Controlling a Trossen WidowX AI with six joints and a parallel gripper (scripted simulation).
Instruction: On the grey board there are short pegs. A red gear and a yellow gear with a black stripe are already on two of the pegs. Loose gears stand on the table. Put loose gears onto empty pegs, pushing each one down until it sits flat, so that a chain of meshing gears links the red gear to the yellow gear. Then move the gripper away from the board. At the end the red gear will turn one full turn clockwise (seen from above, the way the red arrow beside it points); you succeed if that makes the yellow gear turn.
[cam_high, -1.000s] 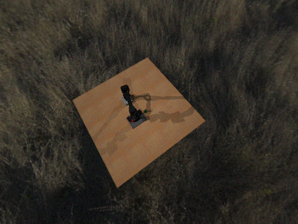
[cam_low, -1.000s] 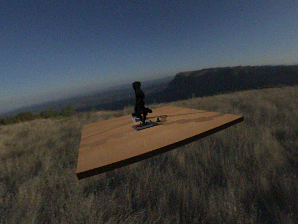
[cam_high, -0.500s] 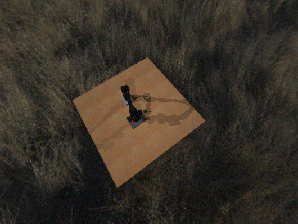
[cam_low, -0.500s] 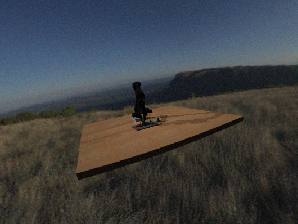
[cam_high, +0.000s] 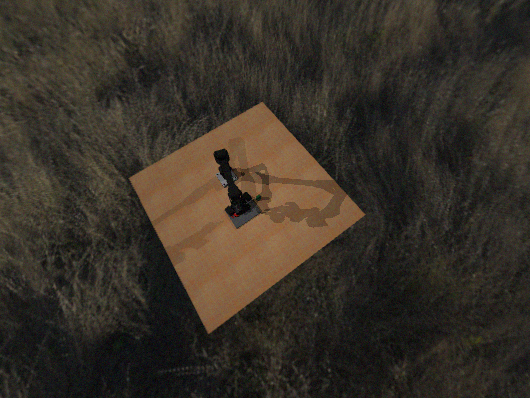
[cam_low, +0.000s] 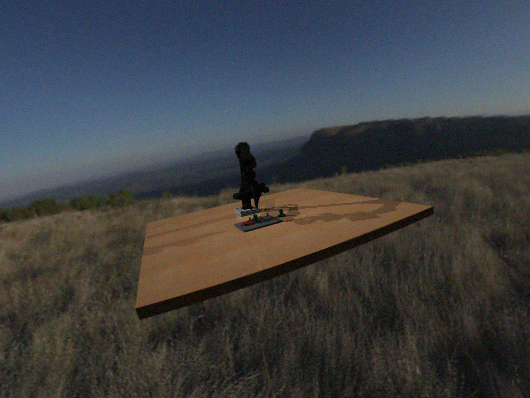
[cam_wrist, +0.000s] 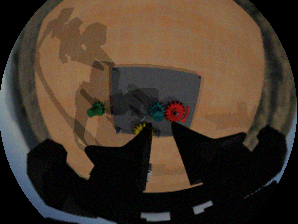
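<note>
The teal gear is 60 mm below my gripper tip. From my gripper tip the other things lie so: yellow gear (60 mm below, 60 mm behind, 30 mm to the left); red arrow (70 mm to the right, 70 mm below, 10 mm behind); red gear (60 mm below, 40 mm to the right).
</note>
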